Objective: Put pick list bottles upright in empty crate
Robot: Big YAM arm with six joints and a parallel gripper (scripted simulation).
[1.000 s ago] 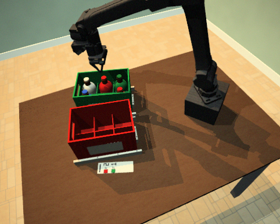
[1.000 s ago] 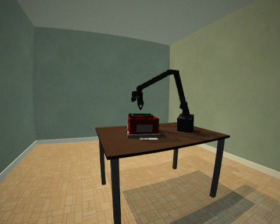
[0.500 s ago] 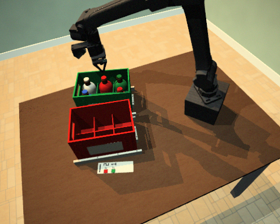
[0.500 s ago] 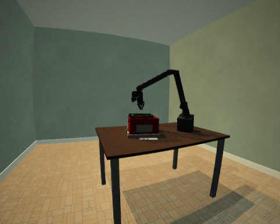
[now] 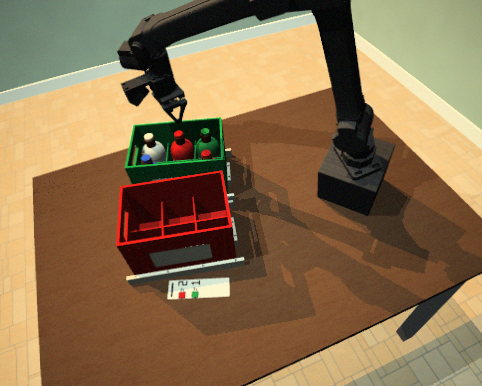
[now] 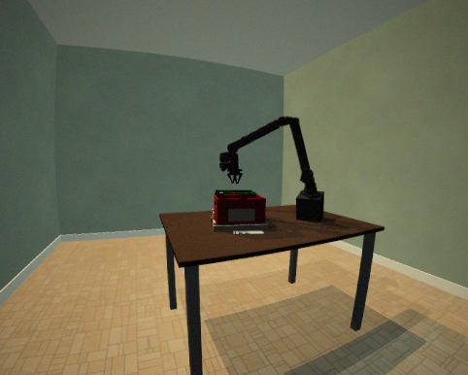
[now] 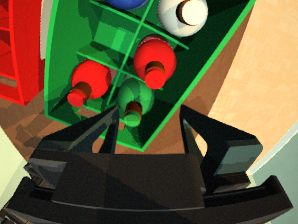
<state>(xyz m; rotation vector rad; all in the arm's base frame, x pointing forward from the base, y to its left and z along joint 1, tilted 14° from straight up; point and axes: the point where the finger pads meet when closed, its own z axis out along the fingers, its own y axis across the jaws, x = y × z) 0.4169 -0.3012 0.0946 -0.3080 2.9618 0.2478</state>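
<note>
My gripper is now 15 cm above the red bottle and 1 cm to the left of it. Round my hand: white bottle (15 cm below, 9 cm ahead, 3 cm to the right); green bottle (15 cm below, 8 cm behind, 1 cm to the left); green crate (15 cm below, 4 cm to the left, 2 cm ahead).
</note>
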